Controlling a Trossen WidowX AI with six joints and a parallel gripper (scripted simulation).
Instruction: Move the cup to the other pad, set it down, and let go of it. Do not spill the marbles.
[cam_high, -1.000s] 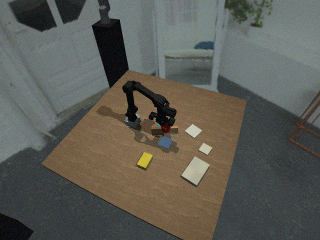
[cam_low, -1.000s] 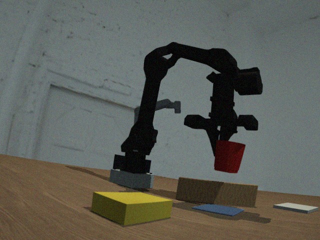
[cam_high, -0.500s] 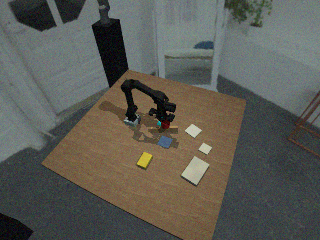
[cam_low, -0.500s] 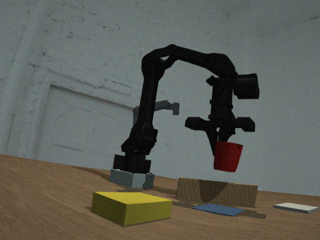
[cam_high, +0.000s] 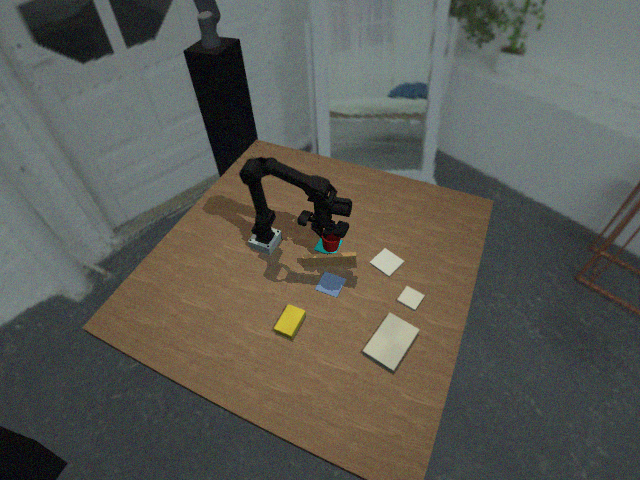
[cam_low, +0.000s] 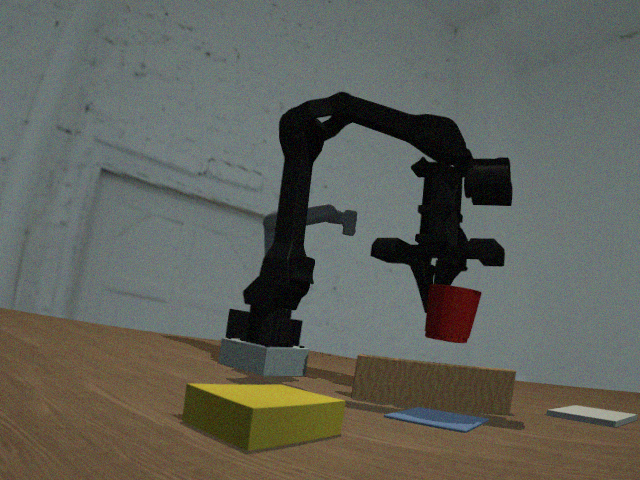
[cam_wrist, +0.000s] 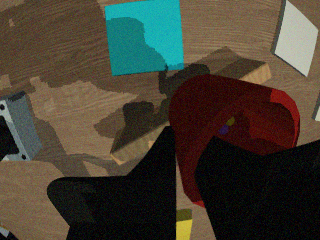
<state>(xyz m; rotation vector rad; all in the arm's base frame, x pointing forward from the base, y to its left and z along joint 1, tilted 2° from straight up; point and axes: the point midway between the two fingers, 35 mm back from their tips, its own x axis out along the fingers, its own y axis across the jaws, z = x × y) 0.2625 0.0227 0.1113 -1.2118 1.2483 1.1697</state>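
Right now the cyan pad is 10 mm behind my gripper tip, 70 mm to the left of it and 130 mm below it. Also, from my gripper tip: yellow block: 320 mm to the right, 110 mm below; then cup: 30 mm ahead; then wooden bar: 30 mm ahead, 20 mm to the right, 100 mm below.
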